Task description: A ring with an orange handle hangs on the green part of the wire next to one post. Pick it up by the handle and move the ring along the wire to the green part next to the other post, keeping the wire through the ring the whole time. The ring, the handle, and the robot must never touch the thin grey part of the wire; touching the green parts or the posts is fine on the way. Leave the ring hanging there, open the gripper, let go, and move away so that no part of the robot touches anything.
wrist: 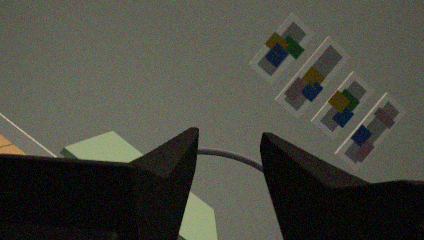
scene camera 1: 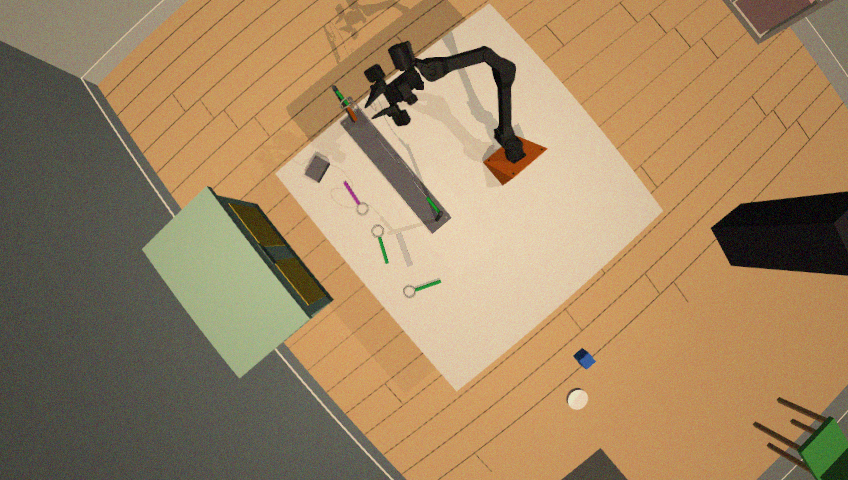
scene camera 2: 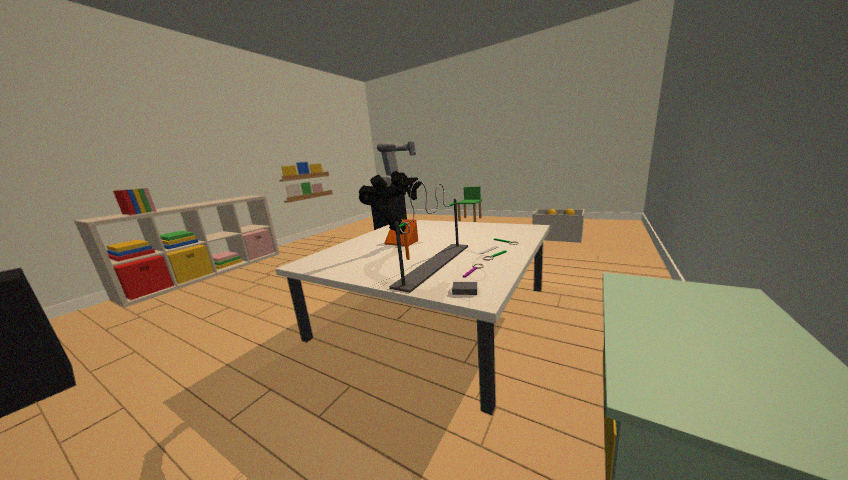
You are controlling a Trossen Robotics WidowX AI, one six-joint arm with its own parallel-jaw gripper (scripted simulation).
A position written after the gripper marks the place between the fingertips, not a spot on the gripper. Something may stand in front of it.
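Note:
Scene camera 1 shows the gripper (scene camera 1: 368,113), and the wrist view shows the gripper (wrist: 229,138) too.

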